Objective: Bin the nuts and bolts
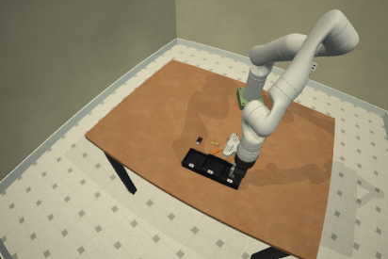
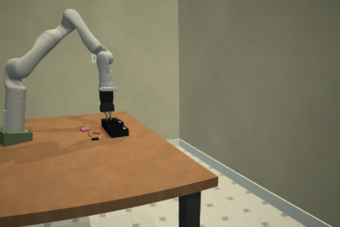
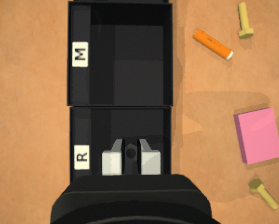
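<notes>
The dark hex nut is 20 mm below my hand. From my hand the other things lie so: pink eraser (130 mm behind, 30 mm below); then orange marker (90 mm behind, 100 mm to the right, 30 mm below); then black bin tray (80 mm to the right, 10 mm below).
</notes>
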